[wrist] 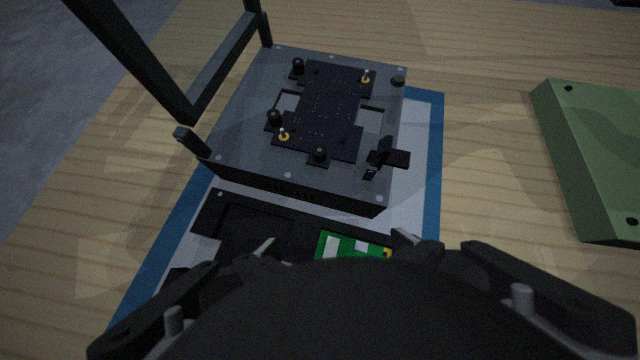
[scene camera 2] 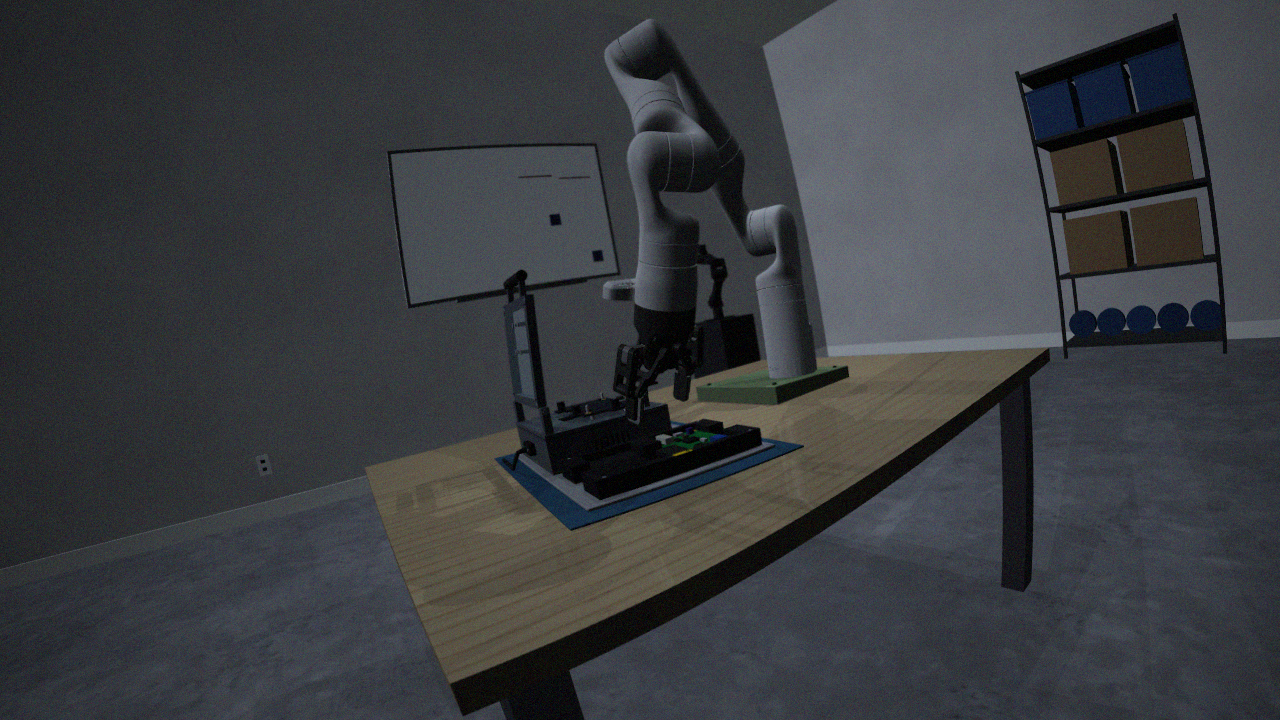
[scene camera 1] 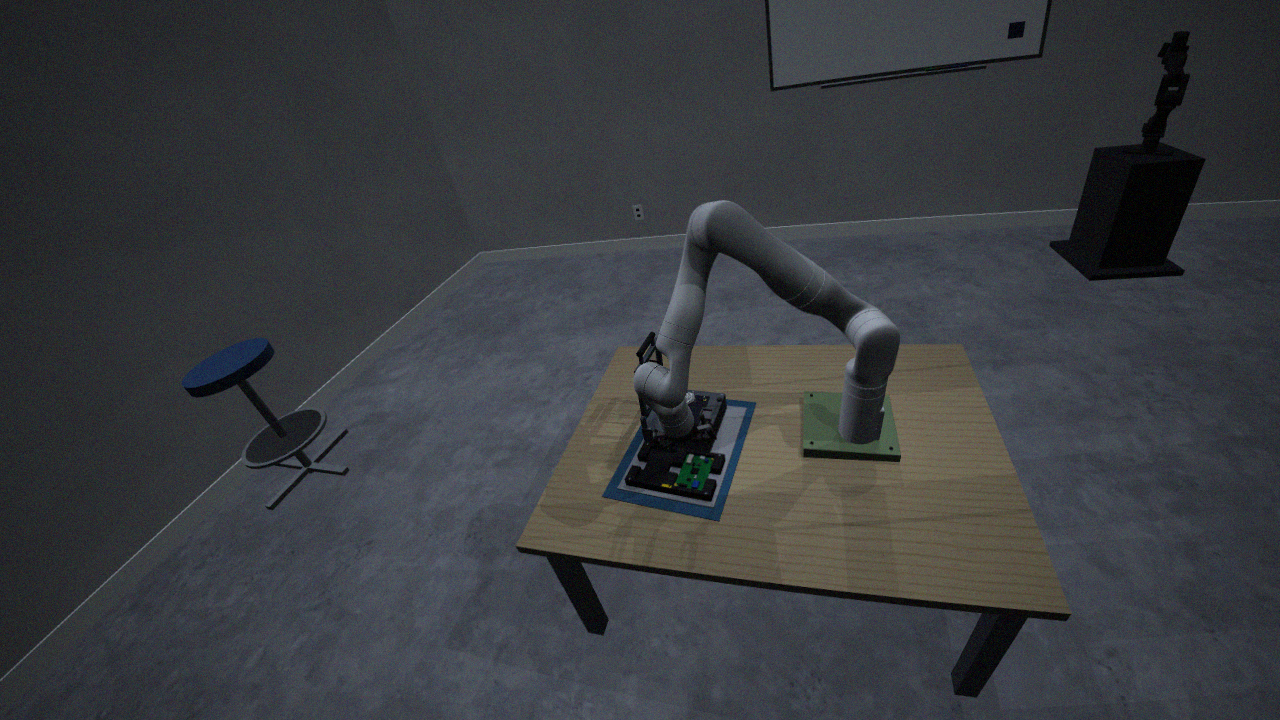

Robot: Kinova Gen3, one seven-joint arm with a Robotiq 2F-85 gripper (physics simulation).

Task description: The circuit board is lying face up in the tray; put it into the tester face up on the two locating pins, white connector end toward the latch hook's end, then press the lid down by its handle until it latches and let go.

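Places are measured from the arm's base along level axes (x ahead, y left, z up), in centimetres.
Where they show: gripper, fingertip midpoint: (wrist: pixel 335 245) (scene camera 2: pixel 658 409) (scene camera 1: pixel 689 447); arm's base at its link origin: (scene camera 2: pixel 792 374) (scene camera 1: pixel 857 431).
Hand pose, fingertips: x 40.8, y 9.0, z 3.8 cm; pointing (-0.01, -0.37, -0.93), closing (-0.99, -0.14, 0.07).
Note:
Each offset is from my fingertips to the top centre of the thing. "pt": to the spot under its first point. Level surfaces: height alone.
The green circuit board {dy +4.4, dx -1.2, dz -3.6 cm} (scene camera 1: pixel 693 471) (scene camera 2: pixel 693 438) (wrist: pixel 346 243) lies face up in the right part of the black tray (scene camera 1: pixel 648 480) (scene camera 2: pixel 644 471) (wrist: pixel 207 215). A white connector {dy +0.4, dx +0.2, dz -3.6 cm} (wrist: pixel 331 247) shows on it; its near part is hidden by the gripper. My gripper (scene camera 2: pixel 658 405) (wrist: pixel 335 245) is open and empty, its fingertips apart above the board and tray. The tester {pt dy -6.3, dx +10.2, dz -2.2 cm} (scene camera 2: pixel 572 443) (wrist: pixel 240 125) stands behind the tray, its nest empty, with two locating pins (wrist: pixel 365 78) (wrist: pixel 283 135) and the latch hook {dy -6.6, dx -3.8, dz +4.4 cm} (wrist: pixel 385 151) on the right. Its lid (scene camera 2: pixel 535 358) stands upright on the left, handle {dy -15.2, dx +9.8, dz +21.8 cm} (scene camera 2: pixel 514 282) on top.
The tray and tester stand on a blue-bordered mat {dz -6.1 cm} (scene camera 1: pixel 733 443) (scene camera 2: pixel 572 517) (wrist: pixel 434 150) on the wooden table {dz -6.4 cm} (scene camera 1: pixel 787 537). The arm's green base plate (scene camera 1: pixel 827 429) (scene camera 2: pixel 738 392) (wrist: pixel 565 165) is to the right. The raised lid frame stands close to the arm.

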